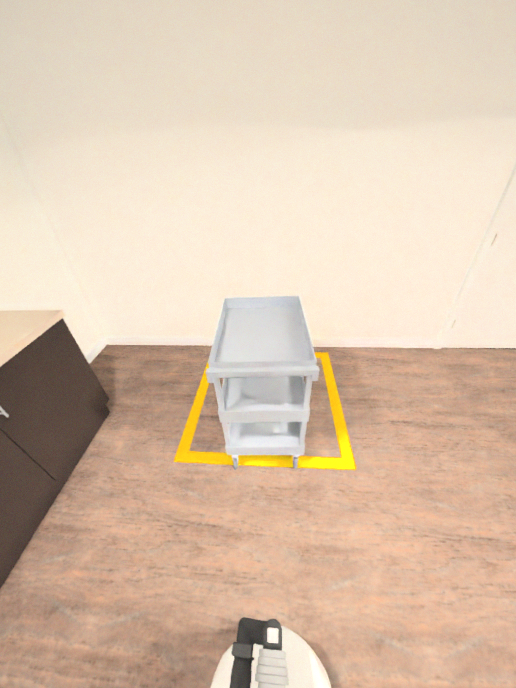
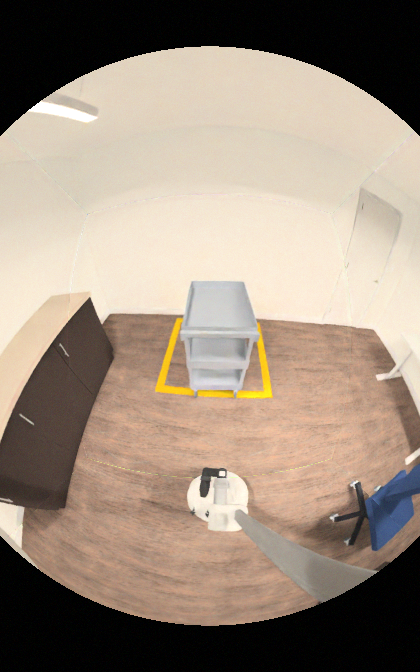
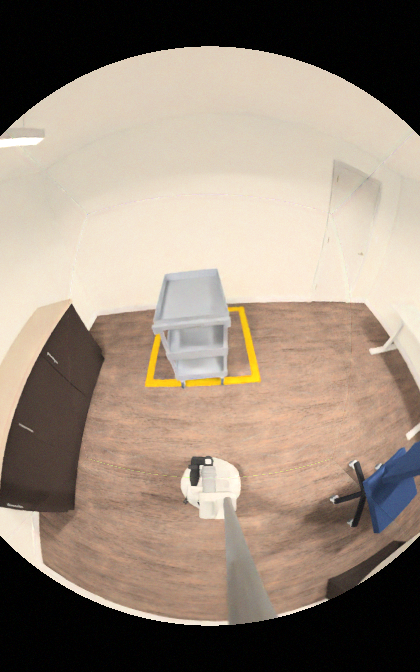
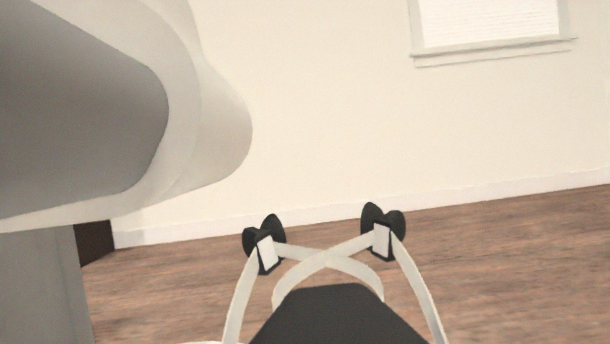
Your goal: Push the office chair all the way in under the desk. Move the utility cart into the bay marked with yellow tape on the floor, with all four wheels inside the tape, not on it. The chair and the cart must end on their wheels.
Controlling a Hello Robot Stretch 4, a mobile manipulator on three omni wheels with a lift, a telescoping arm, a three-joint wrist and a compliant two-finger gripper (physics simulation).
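Frame: origin at the robot's base, x back, y right, z up, level; metres.
Where they show: gripper, fingertip midpoint: point(image 4: 322, 226).
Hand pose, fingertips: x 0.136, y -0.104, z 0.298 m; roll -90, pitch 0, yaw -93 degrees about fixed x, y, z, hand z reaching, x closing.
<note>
After its pixels a point has its place.
The grey utility cart point(image 1: 263, 336) @[x -1.185, y -0.079, z 0.767 m] point(image 2: 220, 306) point(image 3: 192, 300) stands upright, mostly over the bay of yellow tape point(image 1: 208, 457) @[x -0.939, y -0.442, z -0.026 m] point(image 2: 175, 390) point(image 3: 160, 383). Its two near wheels are at the near tape strip, on it or at its outer edge; its far wheels are hidden. The blue office chair point(image 2: 392, 512) point(image 3: 392, 495) stands on its wheels at the right, its black base out from the desk, partly cut off. The desk shows in part by a white leg point(image 2: 392, 372) point(image 3: 387, 347). My gripper point(image 4: 322, 226) @[x 0.136, y -0.104, z 0.298 m] is open and empty, away from cart and chair.
A dark cabinet point(image 1: 49, 422) @[x -0.838, y -1.242, z 0.418 m] point(image 2: 55, 425) point(image 3: 47, 410) with a light top runs along the left. A wall is close behind the cart. A door point(image 2: 375, 245) point(image 3: 350, 225) is at the back right. A dark low unit point(image 3: 362, 572) is at the lower right.
</note>
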